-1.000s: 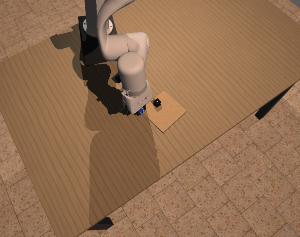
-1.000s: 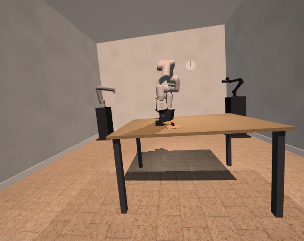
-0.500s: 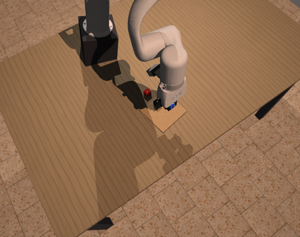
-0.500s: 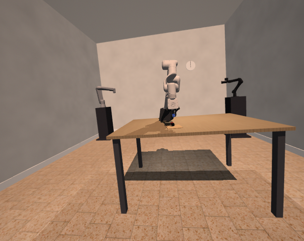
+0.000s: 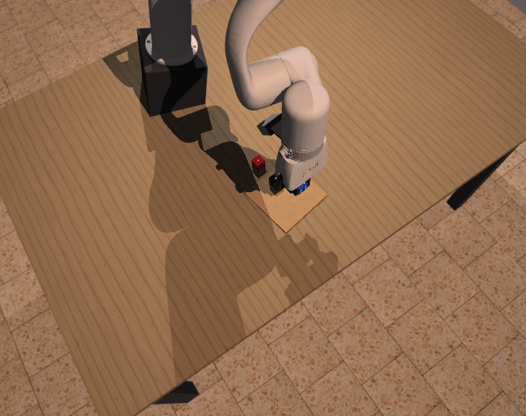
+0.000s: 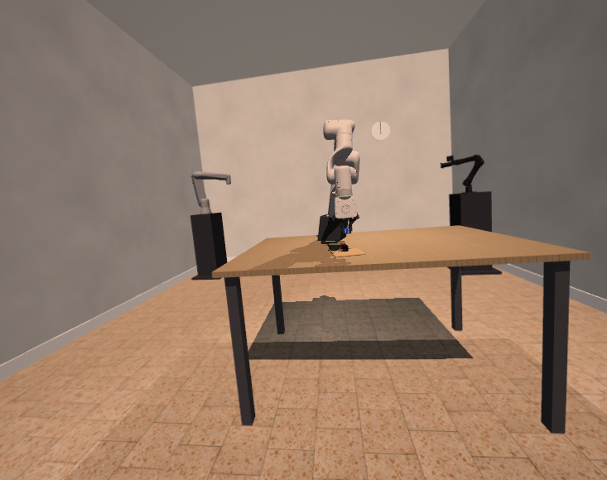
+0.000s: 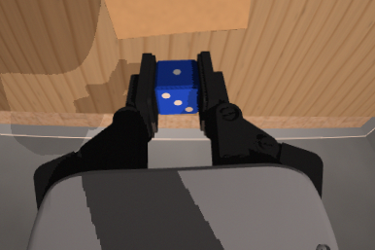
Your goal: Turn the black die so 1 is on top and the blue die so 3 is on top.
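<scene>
My gripper is now 4 cm past the tan mat and 12 cm above it. From my hand the other things lie so: red die 14 cm behind, 2 cm to the right, 11 cm below; blue die 1 cm below; black die 7 cm behind, 1 cm to the right, 10 cm below.
</scene>
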